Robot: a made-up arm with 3 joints.
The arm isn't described. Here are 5 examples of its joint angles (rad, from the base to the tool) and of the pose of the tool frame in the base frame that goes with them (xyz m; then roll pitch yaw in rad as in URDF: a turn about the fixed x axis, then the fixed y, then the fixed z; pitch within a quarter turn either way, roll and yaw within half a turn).
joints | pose
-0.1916 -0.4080 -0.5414 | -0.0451 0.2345 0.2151 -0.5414 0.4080 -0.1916
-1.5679 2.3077 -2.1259 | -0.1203 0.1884 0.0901 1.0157 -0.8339 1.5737
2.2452 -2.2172 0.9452 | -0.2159 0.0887 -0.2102 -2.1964 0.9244 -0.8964
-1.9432 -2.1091 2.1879 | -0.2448 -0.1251 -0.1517 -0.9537 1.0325 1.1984
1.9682 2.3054 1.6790 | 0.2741 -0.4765 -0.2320 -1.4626 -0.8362 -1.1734
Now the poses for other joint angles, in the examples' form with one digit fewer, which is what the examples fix.
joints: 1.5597 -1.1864 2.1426
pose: 0.177 0.257 0.240 2.143 1.186 1.560
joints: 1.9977 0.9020 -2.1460
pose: 0.183 -0.101 0.116 -2.146 -0.902 1.998
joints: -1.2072 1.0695 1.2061
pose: -0.162 0.571 0.344 1.206 -1.069 -1.207
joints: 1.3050 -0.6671 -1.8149
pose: 0.003 -0.157 0.075 -1.815 0.667 1.305
